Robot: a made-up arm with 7 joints. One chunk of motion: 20 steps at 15 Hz.
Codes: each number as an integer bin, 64 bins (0 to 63) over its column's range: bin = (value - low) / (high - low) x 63, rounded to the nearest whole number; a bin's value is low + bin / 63 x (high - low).
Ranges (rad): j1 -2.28..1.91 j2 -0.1..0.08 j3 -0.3..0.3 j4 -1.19..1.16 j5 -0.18..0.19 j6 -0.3..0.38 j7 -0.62..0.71
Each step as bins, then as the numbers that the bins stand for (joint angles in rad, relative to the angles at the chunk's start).
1 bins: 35 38 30 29 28 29 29
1 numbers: 0.0478 0.0086 -0.0143 -0.1083 -0.0156 0.0130 -0.0078
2 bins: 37 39 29 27 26 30 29
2 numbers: 0.1808 0.0114 -0.0238 -0.1829 -0.0273 0.0238 -0.0078
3 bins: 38 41 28 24 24 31 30
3 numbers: 0.2473 0.0171 -0.0333 -0.2948 -0.0390 0.0346 0.0133
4 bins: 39 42 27 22 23 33 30
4 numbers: 0.3138 0.0200 -0.0429 -0.3694 -0.0449 0.0562 0.0133
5 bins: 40 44 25 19 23 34 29
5 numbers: 0.3803 0.0257 -0.0619 -0.4813 -0.0449 0.0670 -0.0078
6 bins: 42 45 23 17 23 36 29
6 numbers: 0.5133 0.0286 -0.0810 -0.5559 -0.0449 0.0886 -0.0078
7 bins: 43 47 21 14 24 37 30
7 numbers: 0.5798 0.0343 -0.1000 -0.6678 -0.0390 0.0994 0.0133
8 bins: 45 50 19 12 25 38 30
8 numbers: 0.7129 0.0429 -0.1190 -0.7424 -0.0332 0.1102 0.0133
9 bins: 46 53 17 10 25 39 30
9 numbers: 0.7794 0.0514 -0.1381 -0.8170 -0.0332 0.1210 0.0133
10 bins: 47 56 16 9 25 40 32
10 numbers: 0.8459 0.0600 -0.1476 -0.8543 -0.0332 0.1317 0.0556
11 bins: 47 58 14 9 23 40 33
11 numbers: 0.8459 0.0657 -0.1667 -0.8543 -0.0449 0.1317 0.0767
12 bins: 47 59 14 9 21 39 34
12 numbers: 0.8459 0.0686 -0.1667 -0.8543 -0.0567 0.1210 0.0978
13 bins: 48 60 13 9 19 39 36
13 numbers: 0.9124 0.0714 -0.1762 -0.8543 -0.0684 0.1210 0.1400
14 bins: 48 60 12 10 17 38 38
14 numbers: 0.9124 0.0714 -0.1857 -0.8170 -0.0802 0.1102 0.1822
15 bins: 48 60 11 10 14 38 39
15 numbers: 0.9124 0.0714 -0.1952 -0.8170 -0.0978 0.1102 0.2033
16 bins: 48 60 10 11 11 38 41
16 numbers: 0.9124 0.0714 -0.2048 -0.7797 -0.1154 0.1102 0.2456
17 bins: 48 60 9 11 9 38 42
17 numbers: 0.9124 0.0714 -0.2143 -0.7797 -0.1271 0.1102 0.2667
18 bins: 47 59 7 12 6 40 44
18 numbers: 0.8459 0.0686 -0.2333 -0.7424 -0.1448 0.1317 0.3089
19 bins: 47 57 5 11 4 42 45
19 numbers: 0.8459 0.0629 -0.2524 -0.7797 -0.1565 0.1533 0.3300
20 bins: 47 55 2 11 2 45 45
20 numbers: 0.8459 0.0571 -0.2810 -0.7797 -0.1683 0.1857 0.3300
